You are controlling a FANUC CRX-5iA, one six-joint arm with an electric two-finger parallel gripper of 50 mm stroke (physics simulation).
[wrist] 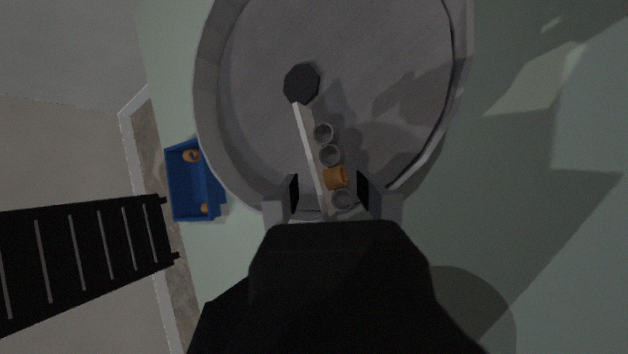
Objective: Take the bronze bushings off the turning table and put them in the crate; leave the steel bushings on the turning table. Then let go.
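Places are measured from the arm's base along level axes (x down, y ahead, z right), in millimetres.
Pixels of known places: gripper, fingertip midpoint: [327,184].
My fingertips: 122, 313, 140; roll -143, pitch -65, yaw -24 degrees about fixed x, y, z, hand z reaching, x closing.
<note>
Behind a point stands the place of what it marks, as x, y, z.
A bronze bushing [335,177] {215, 318, 116} lies on its side on the grey turning table [265,75] {247, 521, 23}, against a light bar. Three steel bushings are in the same row: two [323,133] [329,155] on the side towards the dark hub, and one [342,199] on the side towards the rim. The blue crate [186,189] {289, 381, -330} stands left of the turning table, with a bronze bushing [191,155] {266, 451, -252} in its upper part and another [204,208] {263, 319, -234} partly showing at its lower right. My gripper [327,184] {122, 313, 140} is open and empty. In the view its fingertips are on either side of the bronze bushing and the rim-side steel bushing, above them.
The light bar [308,150] {201, 362, 93} runs from near the dark hub [301,83] {239, 473, 89} to the rim. The turning table has a raised rim. A black slatted strip [92,250] extends from the left towards the crate. Shadows fall across the green surface [500,200] {300, 239, 305} at the right.
</note>
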